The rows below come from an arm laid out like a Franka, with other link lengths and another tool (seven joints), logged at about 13 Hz.
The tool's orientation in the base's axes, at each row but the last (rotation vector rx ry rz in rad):
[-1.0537, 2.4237, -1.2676]
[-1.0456, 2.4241, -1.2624]
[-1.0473, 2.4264, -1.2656]
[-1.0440, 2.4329, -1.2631]
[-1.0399, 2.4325, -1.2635]
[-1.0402, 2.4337, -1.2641]
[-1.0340, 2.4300, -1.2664]
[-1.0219, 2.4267, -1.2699]
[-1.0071, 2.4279, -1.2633]
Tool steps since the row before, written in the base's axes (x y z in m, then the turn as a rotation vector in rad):
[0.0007, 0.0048, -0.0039, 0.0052, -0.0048, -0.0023]
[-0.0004, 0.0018, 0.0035, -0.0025, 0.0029, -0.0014]
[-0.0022, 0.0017, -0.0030, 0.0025, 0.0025, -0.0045]
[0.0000, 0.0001, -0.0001, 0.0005, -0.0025, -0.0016]
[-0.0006, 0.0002, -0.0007, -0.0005, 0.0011, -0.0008]
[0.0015, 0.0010, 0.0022, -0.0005, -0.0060, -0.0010]
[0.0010, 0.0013, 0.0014, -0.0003, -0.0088, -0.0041]
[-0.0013, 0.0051, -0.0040, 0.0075, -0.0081, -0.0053]
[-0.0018, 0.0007, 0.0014, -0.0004, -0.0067, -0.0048]
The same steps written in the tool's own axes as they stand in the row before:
[-0.0043, 0.0045, -0.0003, -0.0008, -0.0026, 0.0069]
[-0.0005, -0.0019, -0.0035, -0.0003, 0.0034, -0.0022]
[0.0001, 0.0041, -0.0003, -0.0041, 0.0032, 0.0024]
[-0.0001, 0.0001, 0.0000, 0.0011, 0.0000, 0.0028]
[0.0002, 0.0009, 0.0000, -0.0005, 0.0013, -0.0004]
[-0.0015, -0.0021, -0.0013, 0.0043, -0.0013, 0.0042]
[-0.0014, -0.0011, -0.0012, 0.0056, 0.0000, 0.0079]
[-0.0029, 0.0057, -0.0015, -0.0007, -0.0025, 0.0120]
[0.0010, 0.0000, -0.0022, 0.0042, 0.0013, 0.0070]

